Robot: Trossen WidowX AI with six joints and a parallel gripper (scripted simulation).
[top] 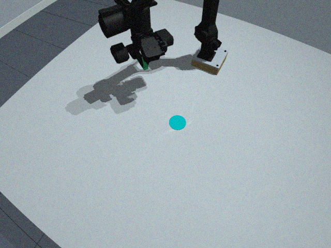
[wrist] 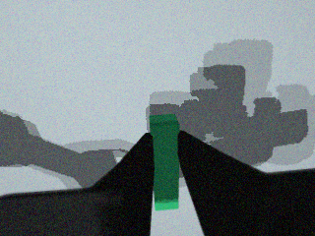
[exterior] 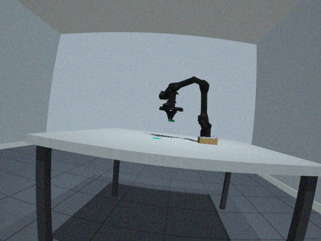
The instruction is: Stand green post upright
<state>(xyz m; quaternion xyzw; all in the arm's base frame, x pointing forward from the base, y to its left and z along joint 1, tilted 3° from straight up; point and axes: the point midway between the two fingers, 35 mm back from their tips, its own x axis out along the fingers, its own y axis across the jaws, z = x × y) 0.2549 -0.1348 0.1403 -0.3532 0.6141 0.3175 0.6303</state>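
My gripper tip is 170 mm to the right of the cyan circle, 130 mm above it and 70 mm short of it. Also, from my gripper tip: green post (20 mm to the right, 10 mm behind).
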